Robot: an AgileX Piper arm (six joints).
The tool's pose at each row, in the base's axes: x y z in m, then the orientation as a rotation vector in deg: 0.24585, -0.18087, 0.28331, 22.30, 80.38, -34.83; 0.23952, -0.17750, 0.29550, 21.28, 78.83, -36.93; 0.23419, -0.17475, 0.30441, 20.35, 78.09, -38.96; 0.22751, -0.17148, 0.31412, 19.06, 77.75, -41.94; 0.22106, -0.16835, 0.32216, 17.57, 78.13, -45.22; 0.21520, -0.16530, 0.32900, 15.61, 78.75, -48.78
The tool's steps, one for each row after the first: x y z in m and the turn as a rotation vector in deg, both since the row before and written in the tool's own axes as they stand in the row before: -0.01290, -0.00238, -0.00528, 0.86, -1.82, -1.56; -0.00960, -0.00226, -0.00425, 0.73, -1.02, -1.71; -0.01058, -0.00318, -0.00525, 0.98, -0.76, -2.69; -0.00884, -0.00340, -0.00514, 0.86, -0.13, -3.21; -0.00748, -0.00334, -0.00483, 0.67, -0.03, -3.72
